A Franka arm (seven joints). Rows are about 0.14 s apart.
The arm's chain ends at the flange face. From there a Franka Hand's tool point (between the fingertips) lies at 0.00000 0.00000 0.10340 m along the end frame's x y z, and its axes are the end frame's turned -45 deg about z.
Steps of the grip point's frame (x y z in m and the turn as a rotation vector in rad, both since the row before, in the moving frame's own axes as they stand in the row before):
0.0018 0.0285 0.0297 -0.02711 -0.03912 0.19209
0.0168 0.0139 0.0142 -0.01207 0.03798 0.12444
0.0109 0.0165 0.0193 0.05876 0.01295 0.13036
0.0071 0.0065 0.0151 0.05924 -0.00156 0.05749
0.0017 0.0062 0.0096 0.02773 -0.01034 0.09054
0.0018 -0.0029 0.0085 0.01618 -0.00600 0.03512
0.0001 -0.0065 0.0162 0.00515 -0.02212 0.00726
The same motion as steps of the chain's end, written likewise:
0.0228 0.0142 0.0298 -0.04683 -0.00849 0.19209
0.0179 -0.0004 0.0143 0.01832 0.03539 0.12444
0.0224 0.0094 0.0195 0.05071 -0.03239 0.13036
0.0139 0.0039 0.0153 0.04079 -0.04299 0.05749
0.0083 0.0046 0.0096 0.01230 -0.02692 0.09054
0.0008 -0.0026 0.0085 0.00720 -0.01568 0.03512
-0.0025 -0.0059 0.0162 -0.01200 -0.01928 0.00726

